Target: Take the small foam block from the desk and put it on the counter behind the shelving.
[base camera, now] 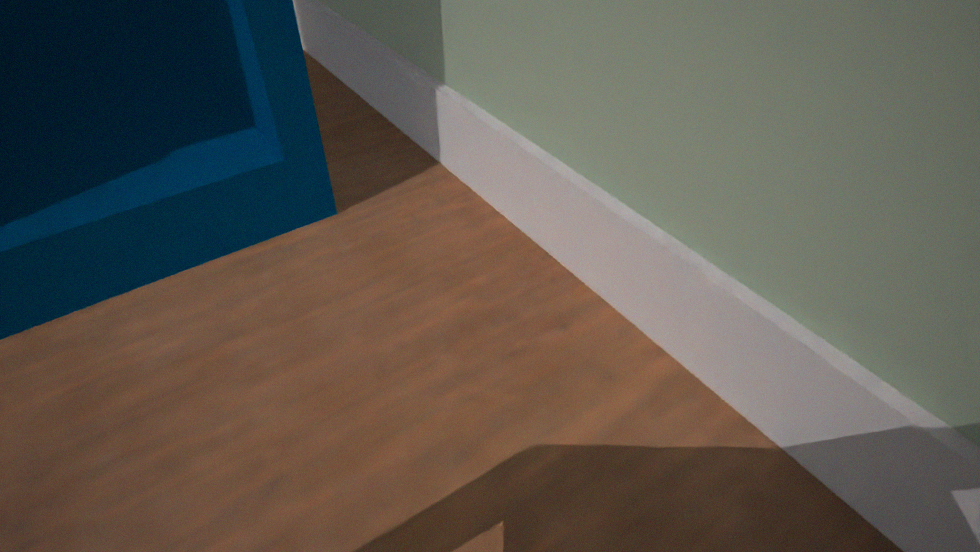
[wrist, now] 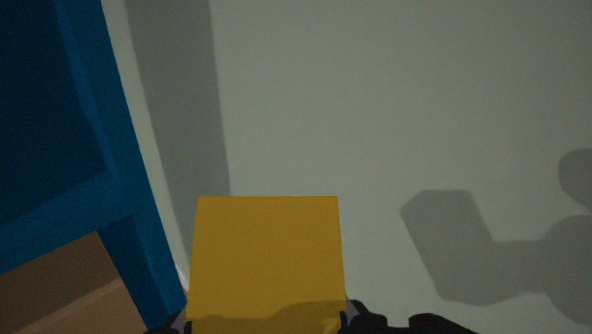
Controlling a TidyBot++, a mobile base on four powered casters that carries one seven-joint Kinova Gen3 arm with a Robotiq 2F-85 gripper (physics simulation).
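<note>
A yellow foam block fills the lower middle of the wrist view. My gripper is shut on it, with a dark fingertip at each side of the block at the bottom edge. The block is held up in front of a pale green wall. Blue shelving stands at the left in both views. The desk and the counter do not show in either view.
The green wall with its white baseboard runs along the right. A narrow gap lies between the shelving's edge and the wall. Wood floor lies before the shelving. Shadows of the arm fall on the wall and floor.
</note>
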